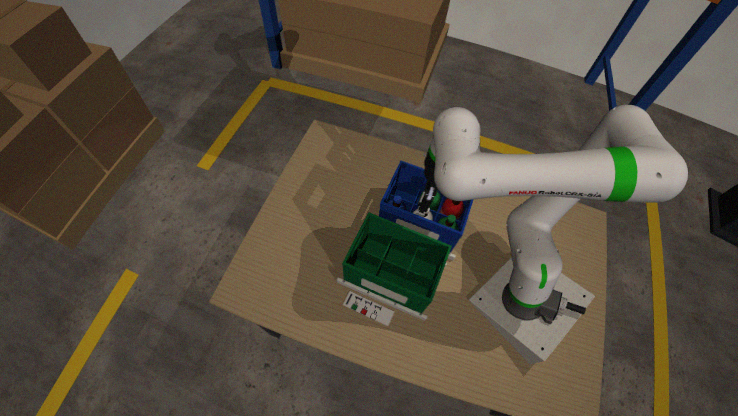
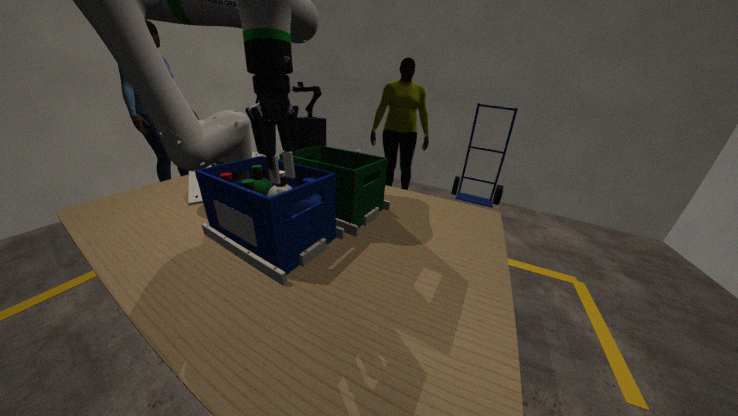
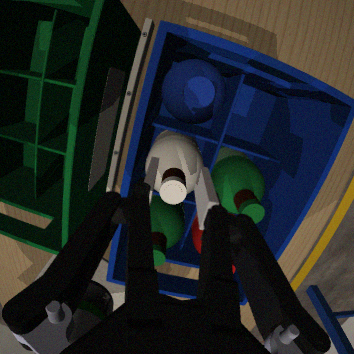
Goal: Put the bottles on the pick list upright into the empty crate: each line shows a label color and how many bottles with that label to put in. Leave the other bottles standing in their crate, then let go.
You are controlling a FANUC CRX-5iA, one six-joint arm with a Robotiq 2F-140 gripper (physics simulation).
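Frame: origin at the arm's base, x ahead, y left, z up, level; metres.
Seen in the pictures: gripper, between the fingertips: (image 1: 421,209) (image 2: 283,180) (image 3: 176,173); arm's base, origin of its link: (image 1: 524,299) (image 2: 236,174) (image 3: 83,301).
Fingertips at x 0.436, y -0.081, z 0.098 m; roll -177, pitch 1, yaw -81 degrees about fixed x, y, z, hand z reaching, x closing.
Note:
Offsets run from my fingertips to a thing's top centre. Level surfaces: height alone.
My gripper (image 1: 427,200) (image 2: 280,166) (image 3: 176,173) points down into the blue crate @[0.030 m up, 0.007 m back, 0.045 m right] (image 1: 445,238) (image 2: 281,235) (image 3: 136,150). It is partly open, its fingertips apart on either side of the white bottle @[0.018 m up, 0.013 m back, 0.001 m right] (image 2: 279,190) (image 3: 175,152), not clamped on it. A blue bottle @[0.018 m up, 0.081 m ahead, 0.011 m left] (image 1: 397,201) (image 3: 185,107), a red bottle @[0.018 m up, 0.091 m back, 0.097 m right] (image 1: 452,207) (image 2: 226,176) and two green bottles, one @[0.018 m up, 0.007 m back, 0.087 m right] (image 3: 237,180) beside the white one and another @[0.018 m up, 0.101 m back, 0.010 m right] (image 3: 169,220) in the same row, also stand there. The green crate @[0.030 m up, 0.005 m back, 0.189 m left] (image 1: 351,271) (image 2: 347,193) (image 3: 75,130) has empty compartments. The pick list @[0.143 m down, 0.011 m ahead, 0.331 m left] (image 1: 382,315) shows green 1, red 1, white 1.
Both crates stand close together on the wooden table @[0.145 m down] (image 1: 268,248) (image 2: 206,310), with low white rails (image 1: 379,298) (image 2: 242,254) (image 3: 128,95) along them. The arm's base plate (image 1: 537,335) is at the right. A person in yellow (image 2: 405,108) stands beyond the table, near a hand truck (image 2: 475,199).

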